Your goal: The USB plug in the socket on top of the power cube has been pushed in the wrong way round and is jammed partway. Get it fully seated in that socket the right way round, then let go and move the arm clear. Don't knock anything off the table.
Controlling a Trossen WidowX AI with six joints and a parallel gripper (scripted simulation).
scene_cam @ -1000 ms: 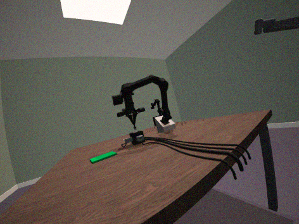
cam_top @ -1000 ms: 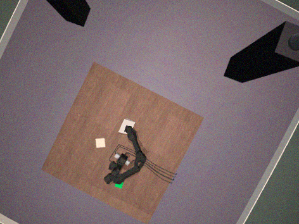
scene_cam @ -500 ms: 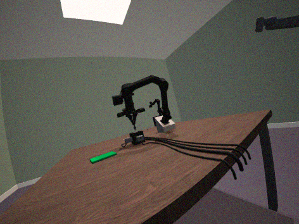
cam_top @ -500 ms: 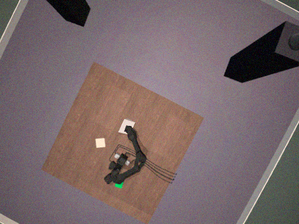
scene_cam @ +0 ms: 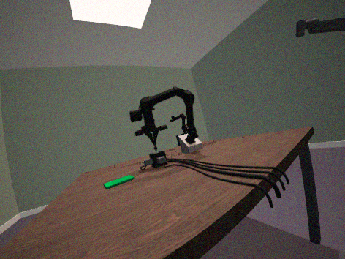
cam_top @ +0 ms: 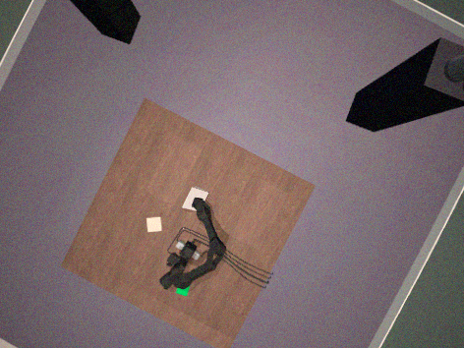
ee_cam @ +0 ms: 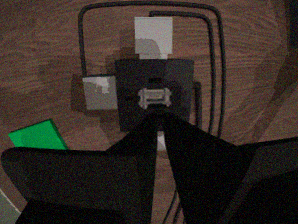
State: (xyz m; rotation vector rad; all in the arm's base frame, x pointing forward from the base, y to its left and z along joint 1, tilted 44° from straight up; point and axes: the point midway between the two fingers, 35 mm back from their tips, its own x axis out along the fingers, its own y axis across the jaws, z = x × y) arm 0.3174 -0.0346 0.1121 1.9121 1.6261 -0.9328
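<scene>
The USB plug lies 2 cm below my gripper tip. Round my gripper tip: green flat block (25 cm ahead, 6 cm to the left, 12 cm below); USB socket (6 cm below); pale square block (6 cm behind, 28 cm to the right, 12 cm below).
</scene>
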